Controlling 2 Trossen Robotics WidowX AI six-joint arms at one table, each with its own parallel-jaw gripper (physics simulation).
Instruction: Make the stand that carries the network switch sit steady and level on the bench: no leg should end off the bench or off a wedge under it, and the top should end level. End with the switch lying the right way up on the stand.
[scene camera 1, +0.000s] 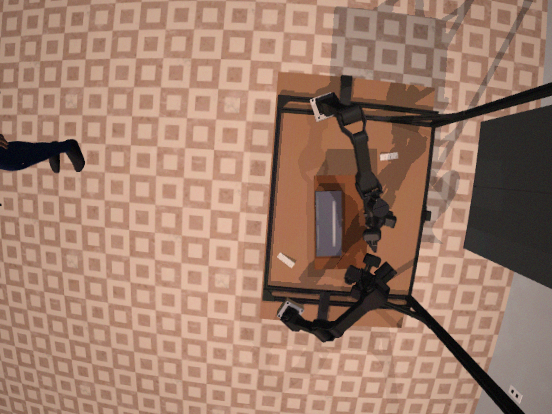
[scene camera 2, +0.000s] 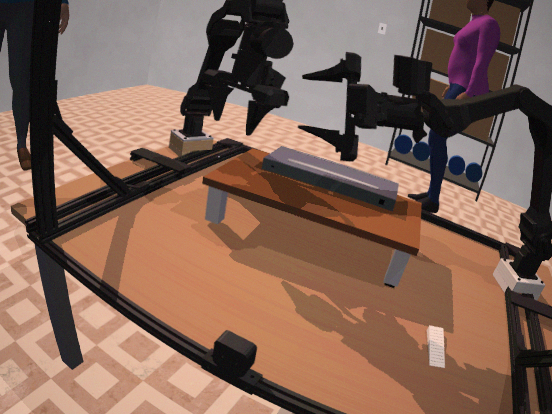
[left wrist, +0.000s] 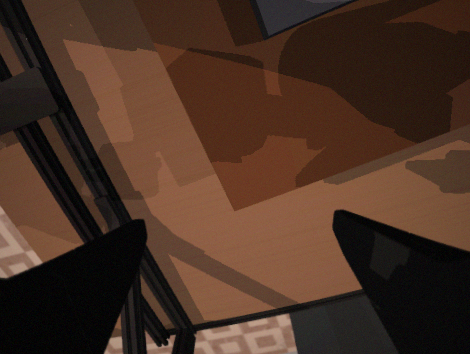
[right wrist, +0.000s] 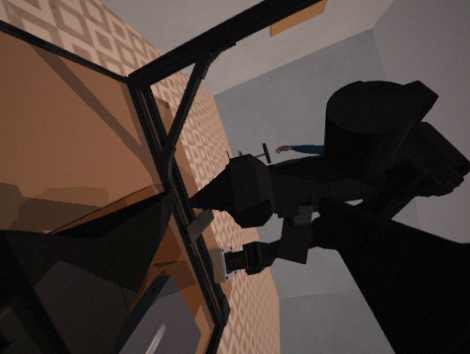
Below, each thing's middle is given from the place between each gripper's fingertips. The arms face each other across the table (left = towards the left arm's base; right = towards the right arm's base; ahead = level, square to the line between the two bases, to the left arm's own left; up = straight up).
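From my left hand: wooden stand (scene camera 2: 399, 229), 100 mm ahead, 170 mm to the right, 150 mm below; grey network switch (scene camera 2: 336, 177), 160 mm ahead, 170 mm to the right, 80 mm below.
Wooden stand: 110 mm ahead of my right hand, 40 mm to the right of it, 230 mm below it. My right gripper: 170 mm short of the grey network switch, 30 mm to the left of it, 170 mm above it.
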